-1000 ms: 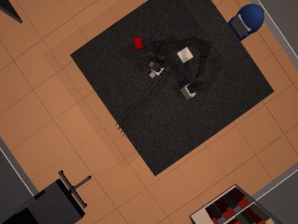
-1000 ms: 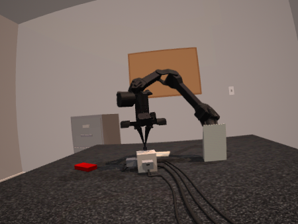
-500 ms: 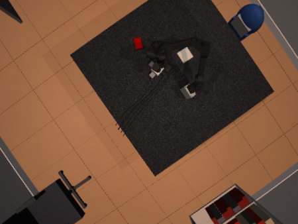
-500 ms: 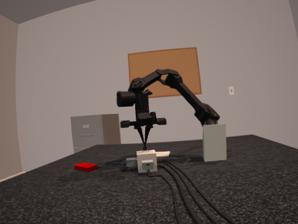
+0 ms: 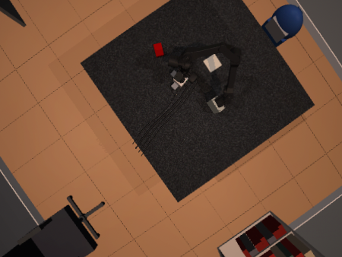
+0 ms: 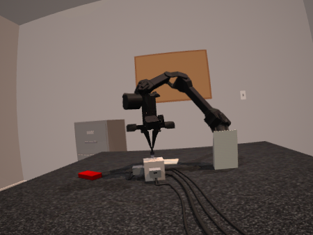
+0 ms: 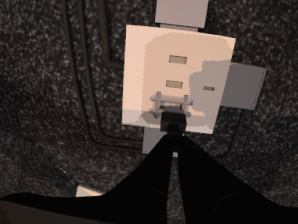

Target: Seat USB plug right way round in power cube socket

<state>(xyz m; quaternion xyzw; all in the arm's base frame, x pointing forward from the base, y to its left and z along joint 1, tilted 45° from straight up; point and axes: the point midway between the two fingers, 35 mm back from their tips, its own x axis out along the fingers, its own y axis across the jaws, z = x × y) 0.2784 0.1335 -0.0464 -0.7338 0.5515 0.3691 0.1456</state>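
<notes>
My gripper tip is 50 mm above the metal-framed socket and 10 mm to the right of it. From my gripper tip the other things lie so: white flat pad (260 mm to the right, 110 mm below); red block (270 mm ahead, 110 mm below, 60 mm to the left); small dark USB plug (20 mm below).
</notes>
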